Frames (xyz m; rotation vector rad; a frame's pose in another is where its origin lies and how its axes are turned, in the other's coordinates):
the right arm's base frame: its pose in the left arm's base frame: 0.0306 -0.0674 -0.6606 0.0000 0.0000 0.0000
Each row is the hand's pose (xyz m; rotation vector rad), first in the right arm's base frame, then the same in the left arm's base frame.
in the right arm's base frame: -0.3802 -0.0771 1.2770 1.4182 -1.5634 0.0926
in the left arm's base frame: -0.3496 -0.1445 0.6164 1.4182 -1.5634 0.0926
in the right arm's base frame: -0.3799 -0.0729 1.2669 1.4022 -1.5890 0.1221
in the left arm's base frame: -0.3493 -0.1403 0.6063 1.4022 -1.5890 0.1221
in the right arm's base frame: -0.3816 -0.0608 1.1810 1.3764 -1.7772 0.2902
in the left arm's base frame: -0.3510 -0.1282 0.5204 1.3764 -1.7772 0.2902
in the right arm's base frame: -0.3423 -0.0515 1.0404 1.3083 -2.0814 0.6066
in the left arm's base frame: -0.3117 -0.1189 0.3798 1.3083 -2.0814 0.6066
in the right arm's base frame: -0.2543 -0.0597 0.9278 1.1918 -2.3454 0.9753
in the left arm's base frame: -0.2237 -0.1271 0.2672 1.1918 -2.3454 0.9753
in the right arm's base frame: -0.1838 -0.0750 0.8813 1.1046 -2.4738 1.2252
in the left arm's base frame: -0.1532 -0.1424 0.2207 1.1046 -2.4738 1.2252
